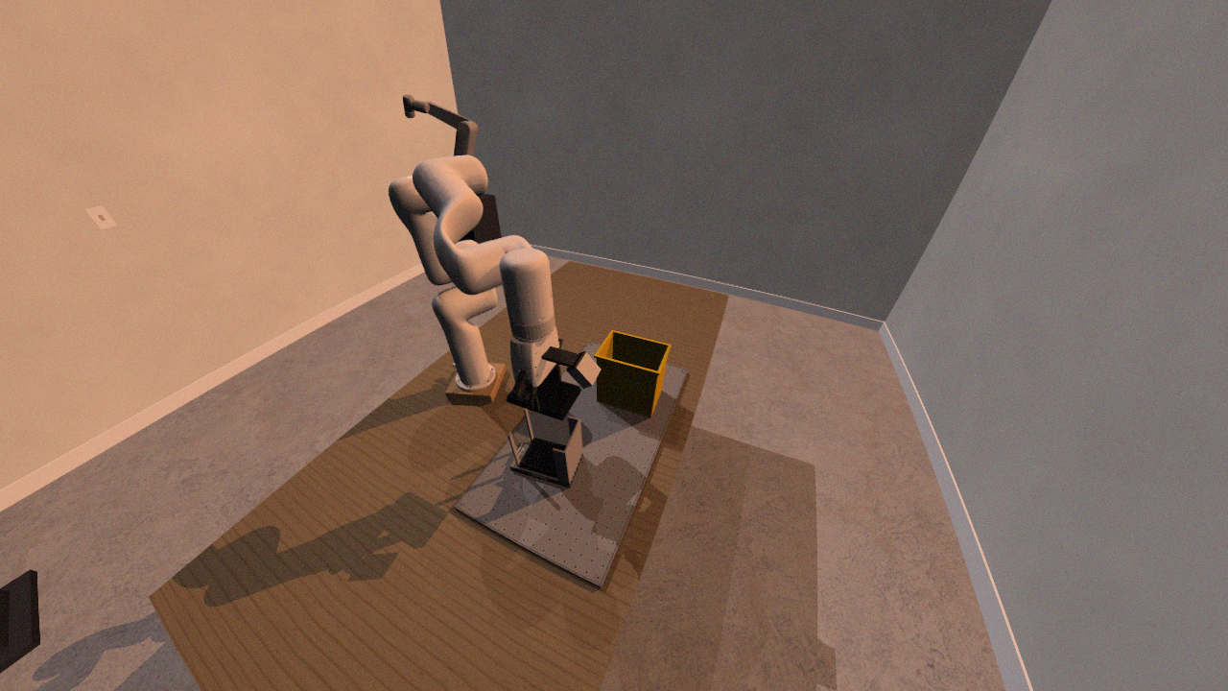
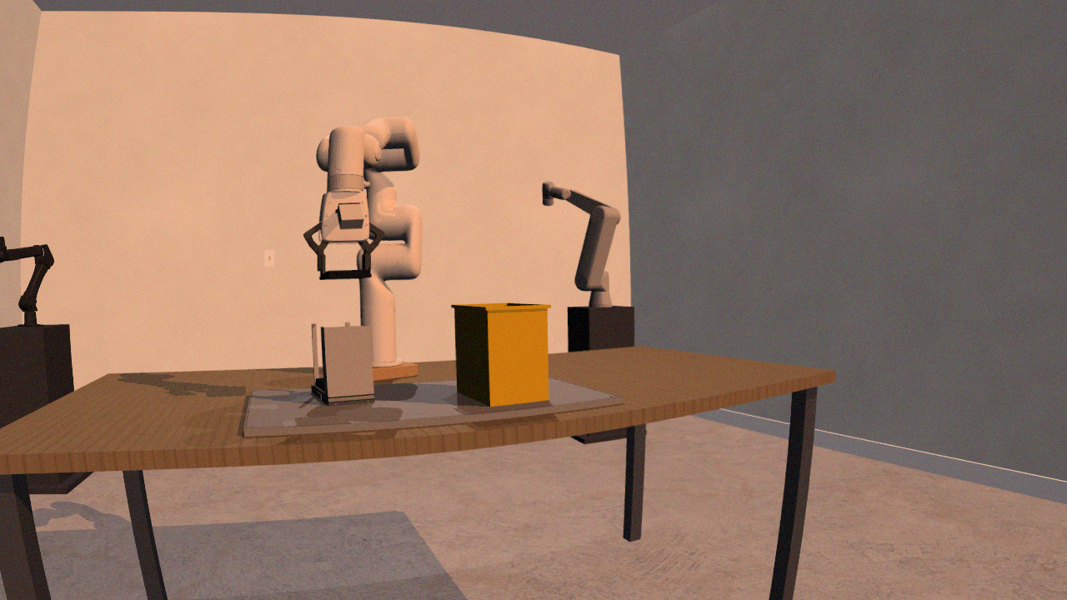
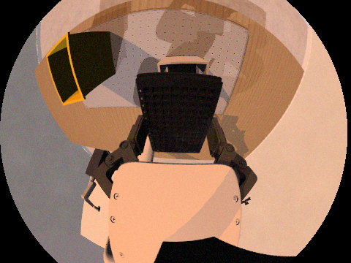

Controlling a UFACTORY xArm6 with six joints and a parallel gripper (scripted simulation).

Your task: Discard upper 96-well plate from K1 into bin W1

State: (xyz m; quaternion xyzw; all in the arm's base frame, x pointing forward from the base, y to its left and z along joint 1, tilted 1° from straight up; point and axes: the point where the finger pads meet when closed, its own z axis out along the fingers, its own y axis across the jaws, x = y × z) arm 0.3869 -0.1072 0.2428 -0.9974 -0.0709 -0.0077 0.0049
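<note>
Right now the yellow plastics bin W1 is 70 mm ahead of my hand, 300 mm to the left of it and 170 mm below it.
</note>
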